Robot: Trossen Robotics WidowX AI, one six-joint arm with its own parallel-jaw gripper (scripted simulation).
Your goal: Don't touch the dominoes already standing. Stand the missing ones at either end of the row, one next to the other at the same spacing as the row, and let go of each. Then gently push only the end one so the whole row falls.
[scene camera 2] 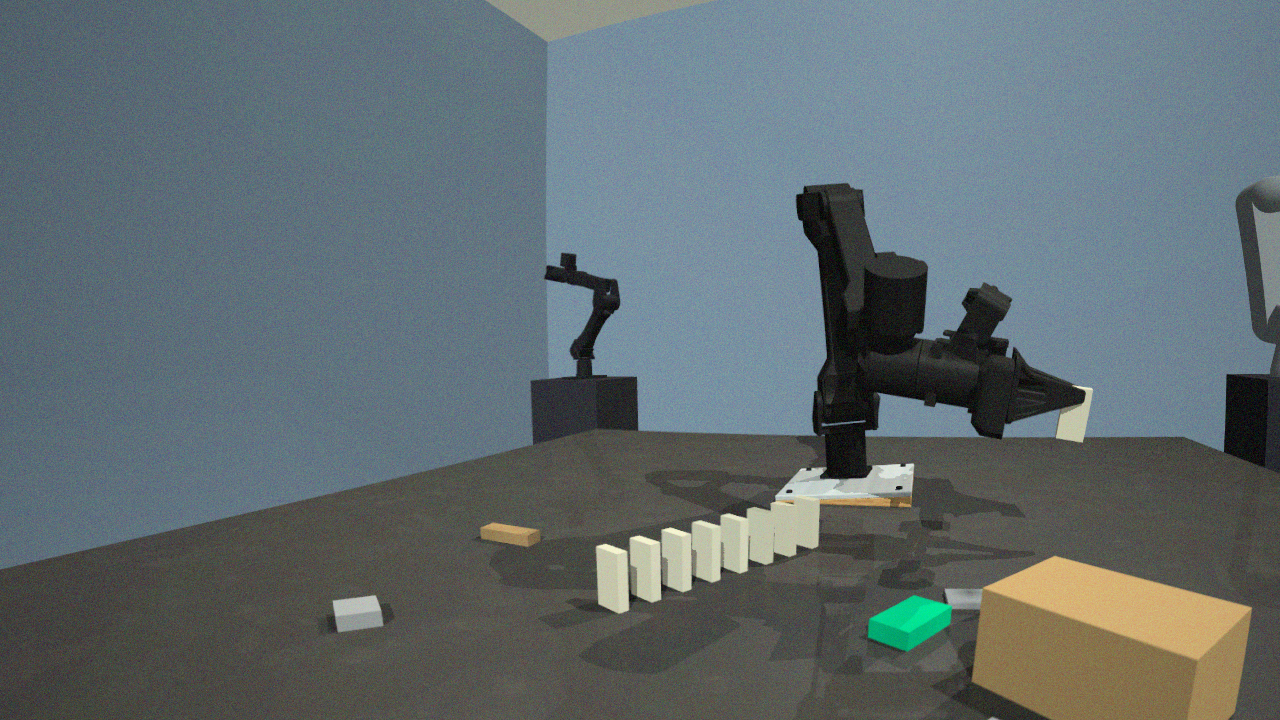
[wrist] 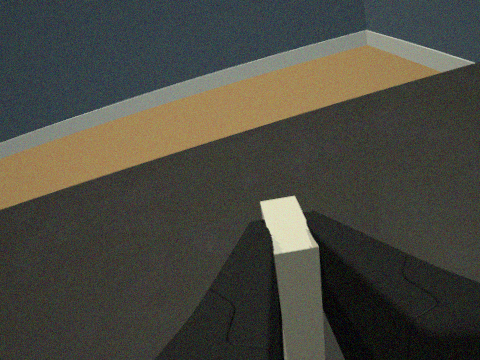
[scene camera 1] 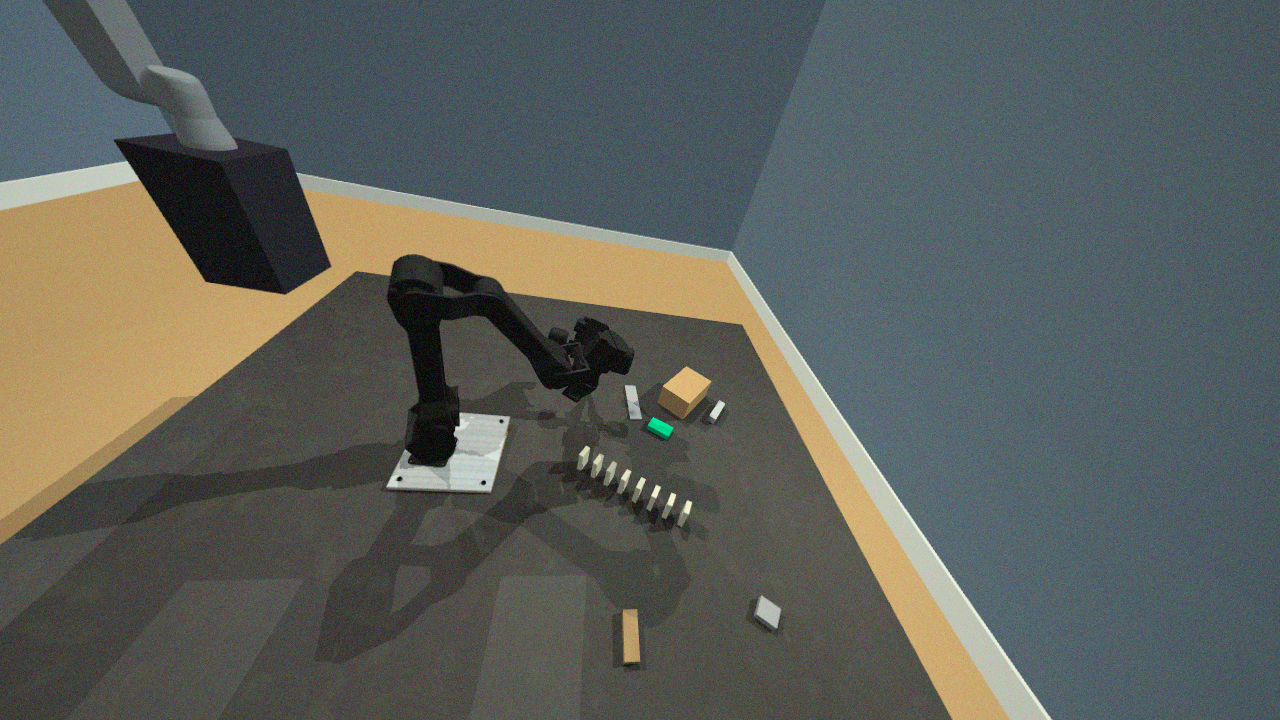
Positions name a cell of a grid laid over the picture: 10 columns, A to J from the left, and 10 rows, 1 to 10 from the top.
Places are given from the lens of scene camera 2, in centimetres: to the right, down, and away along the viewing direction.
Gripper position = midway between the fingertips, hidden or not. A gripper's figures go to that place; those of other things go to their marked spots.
my gripper (scene camera 2: I6): 40, 3, 48
cream domino (scene camera 2: I6): 39, 6, 49
grey block (scene camera 2: C9): -21, 18, 40
tan bar (scene camera 2: E8): -12, 18, 62
The marked spots on the grey block and the tan bar are 23 cm apart.
